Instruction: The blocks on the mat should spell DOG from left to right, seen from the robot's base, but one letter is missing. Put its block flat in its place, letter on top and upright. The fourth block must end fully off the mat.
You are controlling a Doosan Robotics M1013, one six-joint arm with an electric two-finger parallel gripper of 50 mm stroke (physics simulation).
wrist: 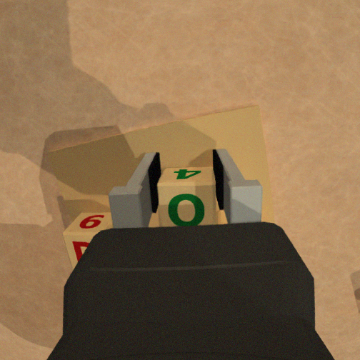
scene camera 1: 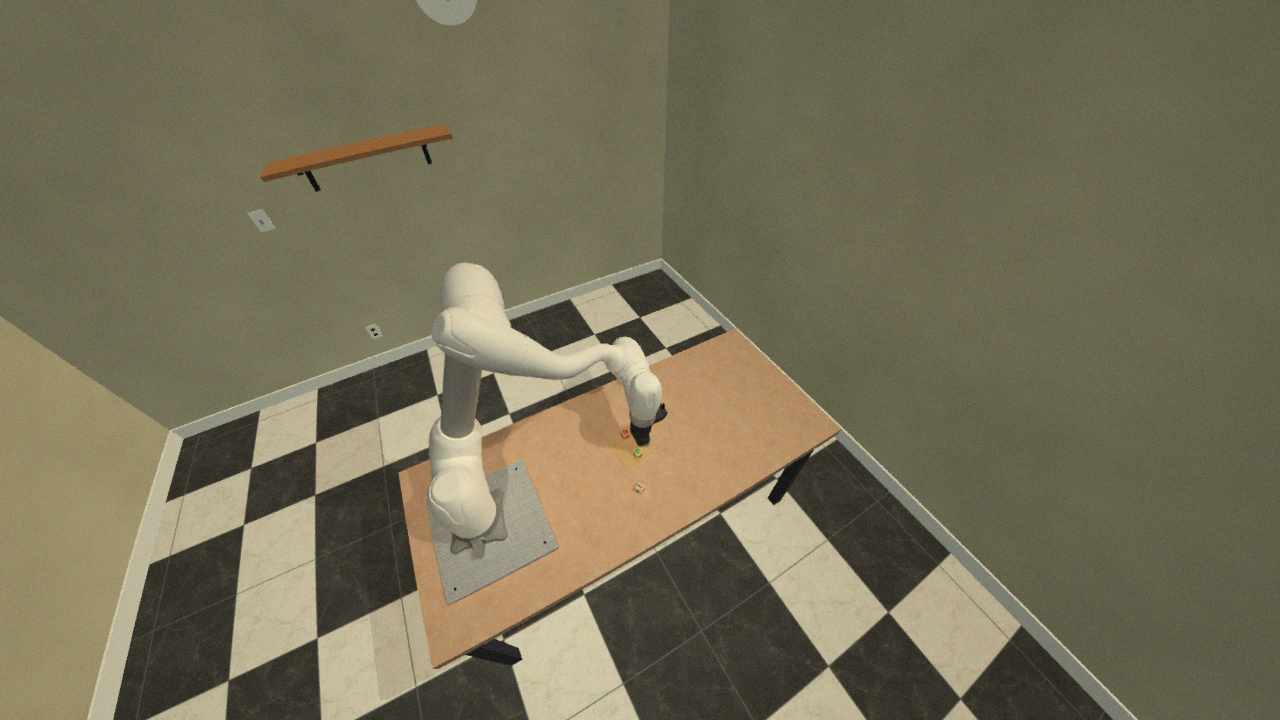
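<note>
The gripper (scene camera 1: 642,442) (wrist: 186,177) is shut on a wooden block with a green O (wrist: 186,210) and holds it above the yellow mat (scene camera 1: 625,454) (wrist: 235,131). The O faces the wrist camera, and a green 4 shows on the side face. The block with a red D (scene camera 1: 625,433) (wrist: 82,237) is on the mat, left of the gripper in the wrist view, partly hidden by the gripper body. Another block with green marks (scene camera 1: 638,453) is on the mat beside the gripper; its letter is too small to read. The fourth block (scene camera 1: 639,488) lies on the table off the mat.
The arm's base stands on a grey plate (scene camera 1: 528,528) at the left part of the wooden table (scene camera 1: 716,385). Shadows of the arm fall across the mat and the table at the left of the wrist view. A wall shelf (scene camera 1: 358,152) hangs far behind the table.
</note>
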